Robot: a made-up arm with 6 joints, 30 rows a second.
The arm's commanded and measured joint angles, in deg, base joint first. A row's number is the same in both.
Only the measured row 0 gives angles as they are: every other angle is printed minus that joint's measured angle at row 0.
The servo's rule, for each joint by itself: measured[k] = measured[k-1] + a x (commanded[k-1-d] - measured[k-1]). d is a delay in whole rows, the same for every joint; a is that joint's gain. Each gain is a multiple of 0.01, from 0.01 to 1. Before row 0 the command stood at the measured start. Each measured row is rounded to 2 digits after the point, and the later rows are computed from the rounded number. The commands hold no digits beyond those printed.
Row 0, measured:
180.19, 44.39, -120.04, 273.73, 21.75, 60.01
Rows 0 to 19, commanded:
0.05, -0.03, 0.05, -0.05, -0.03, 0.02
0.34, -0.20, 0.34, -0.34, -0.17, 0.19
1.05, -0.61, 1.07, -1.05, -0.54, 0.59
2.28, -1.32, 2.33, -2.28, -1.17, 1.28
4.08, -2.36, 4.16, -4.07, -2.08, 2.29
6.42, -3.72, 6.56, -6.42, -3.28, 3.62
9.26, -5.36, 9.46, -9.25, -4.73, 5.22
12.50, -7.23, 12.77, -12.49, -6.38, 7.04
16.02, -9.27, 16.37, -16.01, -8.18, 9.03
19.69, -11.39, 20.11, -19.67, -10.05, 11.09
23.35, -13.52, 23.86, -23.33, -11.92, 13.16
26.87, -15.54, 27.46, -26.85, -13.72, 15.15
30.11, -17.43, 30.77, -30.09, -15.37, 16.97
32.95, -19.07, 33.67, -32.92, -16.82, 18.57
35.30, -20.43, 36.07, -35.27, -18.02, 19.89
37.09, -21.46, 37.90, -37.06, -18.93, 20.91
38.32, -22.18, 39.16, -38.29, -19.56, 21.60
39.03, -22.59, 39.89, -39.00, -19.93, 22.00
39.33, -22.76, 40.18, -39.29, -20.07, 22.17
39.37, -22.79, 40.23, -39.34, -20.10, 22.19
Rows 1 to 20, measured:
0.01, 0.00, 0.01, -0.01, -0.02, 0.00
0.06, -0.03, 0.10, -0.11, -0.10, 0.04
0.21, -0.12, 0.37, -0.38, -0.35, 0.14
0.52, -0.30, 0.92, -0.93, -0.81, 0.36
1.05, -0.61, 1.83, -1.84, -1.52, 0.73
1.86, -1.08, 3.15, -3.17, -2.51, 1.28
2.97, -1.72, 4.92, -4.93, -3.75, 2.03
4.40, -2.55, 7.12, -7.12, -5.22, 2.98
6.14, -3.56, 9.71, -9.70, -6.88, 4.13
8.17, -4.73, 12.62, -12.59, -8.66, 5.45
10.45, -6.05, 15.77, -15.70, -10.49, 6.91
12.91, -7.47, 19.04, -18.93, -12.30, 8.48
15.49, -8.96, 22.32, -22.17, -14.02, 10.09
18.11, -10.48, 25.50, -25.29, -15.59, 11.70
20.69, -11.97, 28.46, -28.18, -16.95, 13.26
23.15, -13.39, 31.10, -30.76, -18.06, 14.71
25.43, -14.71, 33.36, -32.94, -18.90, 16.02
27.47, -15.89, 35.19, -34.70, -19.48, 17.16
29.25, -16.92, 36.59, -36.03, -19.81, 18.11
30.77, -17.80, 37.61, -36.99, -19.97, 18.89
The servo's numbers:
d 0
a 0.15 0.15 0.28 0.29 0.56 0.19

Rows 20 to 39, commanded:
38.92, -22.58, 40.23, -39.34, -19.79, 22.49
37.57, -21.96, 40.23, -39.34, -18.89, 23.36
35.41, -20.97, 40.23, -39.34, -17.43, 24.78
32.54, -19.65, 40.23, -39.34, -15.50, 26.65
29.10, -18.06, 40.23, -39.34, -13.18, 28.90
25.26, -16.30, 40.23, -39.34, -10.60, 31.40
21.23, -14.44, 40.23, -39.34, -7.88, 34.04
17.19, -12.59, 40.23, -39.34, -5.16, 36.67
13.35, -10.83, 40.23, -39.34, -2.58, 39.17
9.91, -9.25, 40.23, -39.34, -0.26, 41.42
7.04, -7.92, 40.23, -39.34, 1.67, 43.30
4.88, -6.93, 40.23, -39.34, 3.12, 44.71
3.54, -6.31, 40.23, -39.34, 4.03, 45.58
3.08, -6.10, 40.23, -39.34, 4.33, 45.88
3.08, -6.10, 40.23, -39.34, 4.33, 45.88
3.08, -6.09, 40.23, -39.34, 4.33, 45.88
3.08, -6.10, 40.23, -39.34, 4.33, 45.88
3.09, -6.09, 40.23, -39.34, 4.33, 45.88
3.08, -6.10, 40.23, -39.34, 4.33, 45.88
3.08, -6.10, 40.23, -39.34, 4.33, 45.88
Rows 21 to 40, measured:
31.99, -18.52, 38.34, -37.67, -19.87, 19.57
32.83, -19.04, 38.87, -38.15, -19.32, 20.29
33.22, -19.33, 39.25, -38.50, -18.26, 21.14
33.12, -19.38, 39.52, -38.74, -16.71, 22.19
32.52, -19.18, 39.72, -38.91, -14.73, 23.46
31.43, -18.75, 39.86, -39.03, -12.42, 24.97
29.90, -18.10, 39.96, -39.12, -9.88, 26.69
27.99, -17.27, 40.04, -39.18, -7.24, 28.59
25.79, -16.30, 40.09, -39.23, -4.63, 30.60
23.41, -15.24, 40.13, -39.26, -2.18, 32.66
20.95, -14.14, 40.16, -39.28, -0.02, 34.68
18.54, -13.06, 40.18, -39.30, 1.74, 36.59
16.29, -12.05, 40.19, -39.31, 3.02, 38.30
14.31, -11.16, 40.20, -39.32, 3.75, 39.74
12.63, -10.40, 40.21, -39.33, 4.07, 40.91
11.20, -9.75, 40.22, -39.33, 4.22, 41.85
9.98, -9.20, 40.22, -39.33, 4.28, 42.62
8.95, -8.73, 40.22, -39.33, 4.31, 43.24
8.07, -8.34, 40.22, -39.33, 4.32, 43.74
7.32, -8.00, 40.22, -39.33, 4.33, 44.15

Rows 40 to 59, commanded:
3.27, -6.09, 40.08, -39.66, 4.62, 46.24
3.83, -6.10, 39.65, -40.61, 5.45, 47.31
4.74, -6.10, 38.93, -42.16, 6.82, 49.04
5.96, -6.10, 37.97, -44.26, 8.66, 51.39
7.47, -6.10, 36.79, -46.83, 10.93, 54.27
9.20, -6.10, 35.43, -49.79, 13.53, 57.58
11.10, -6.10, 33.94, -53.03, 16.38, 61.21
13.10, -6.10, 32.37, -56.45, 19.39, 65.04
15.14, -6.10, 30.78, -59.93, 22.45, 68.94
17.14, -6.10, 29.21, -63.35, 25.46, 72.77
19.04, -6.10, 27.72, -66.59, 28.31, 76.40
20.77, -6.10, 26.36, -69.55, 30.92, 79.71
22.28, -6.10, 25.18, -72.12, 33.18, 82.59
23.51, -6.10, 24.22, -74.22, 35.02, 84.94
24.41, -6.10, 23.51, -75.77, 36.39, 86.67
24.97, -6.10, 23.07, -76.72, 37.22, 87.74
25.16, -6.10, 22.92, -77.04, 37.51, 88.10
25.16, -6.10, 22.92, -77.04, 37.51, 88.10
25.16, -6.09, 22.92, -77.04, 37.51, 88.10
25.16, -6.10, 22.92, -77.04, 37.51, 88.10
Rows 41 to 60, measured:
6.71, -7.71, 40.18, -39.43, 4.49, 44.55
6.28, -7.47, 40.03, -39.77, 5.03, 45.07
6.05, -7.26, 39.72, -40.46, 6.03, 45.82
6.04, -7.09, 39.23, -41.56, 7.50, 46.88
6.25, -6.94, 38.55, -43.09, 9.42, 48.28
6.69, -6.81, 37.68, -45.03, 11.72, 50.05
7.35, -6.70, 36.63, -47.35, 14.33, 52.17
8.21, -6.61, 35.44, -49.99, 17.16, 54.62
9.25, -6.53, 34.14, -52.87, 20.12, 57.34
10.43, -6.47, 32.76, -55.91, 23.11, 60.27
11.72, -6.41, 31.35, -59.01, 26.02, 63.33
13.08, -6.36, 29.95, -62.07, 28.76, 66.44
14.46, -6.32, 28.61, -64.98, 31.24, 69.51
15.82, -6.29, 27.38, -67.66, 33.36, 72.44
17.11, -6.26, 26.30, -70.01, 35.06, 75.14
18.29, -6.24, 25.40, -71.96, 36.27, 77.53
19.32, -6.22, 24.71, -73.43, 36.96, 79.54
20.20, -6.20, 24.21, -74.48, 37.27, 81.17
20.94, -6.18, 23.85, -75.22, 37.40, 82.49
21.57, -6.17, 23.59, -75.75, 37.46, 83.56

